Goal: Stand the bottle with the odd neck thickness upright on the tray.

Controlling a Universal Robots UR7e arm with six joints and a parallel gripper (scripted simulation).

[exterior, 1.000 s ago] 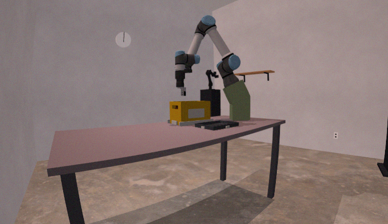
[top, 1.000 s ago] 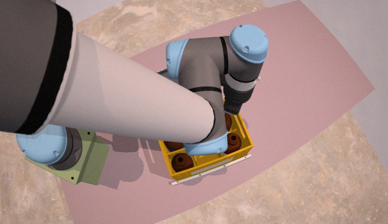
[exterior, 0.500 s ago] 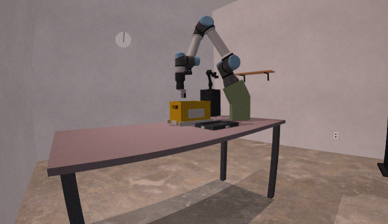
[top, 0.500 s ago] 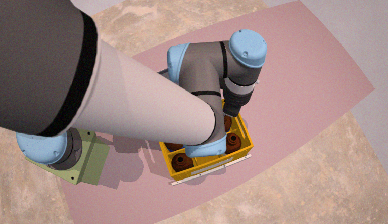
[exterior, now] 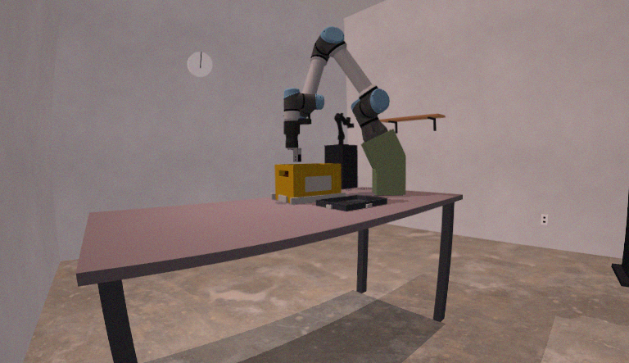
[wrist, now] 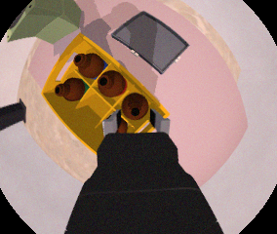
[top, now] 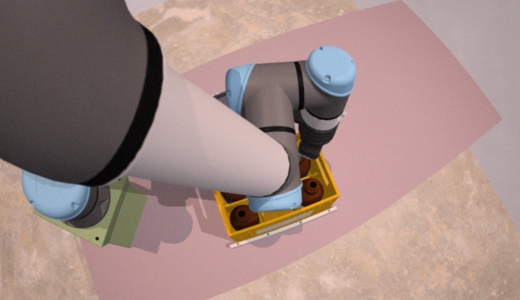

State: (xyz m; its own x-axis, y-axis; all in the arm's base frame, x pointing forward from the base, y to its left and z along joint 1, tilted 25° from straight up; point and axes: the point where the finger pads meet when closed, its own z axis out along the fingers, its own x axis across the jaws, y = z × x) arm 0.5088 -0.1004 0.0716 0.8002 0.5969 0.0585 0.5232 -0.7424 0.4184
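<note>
Now: the glass bottle 12 cm below my hand, 8 cm to the right of it and 2 cm behind it. The rest, counted from my hand: dark tray: 25 cm to the left, 19 cm below, 9 cm behind; crate: 12 cm below, 9 cm behind, 3 cm to the right.
</note>
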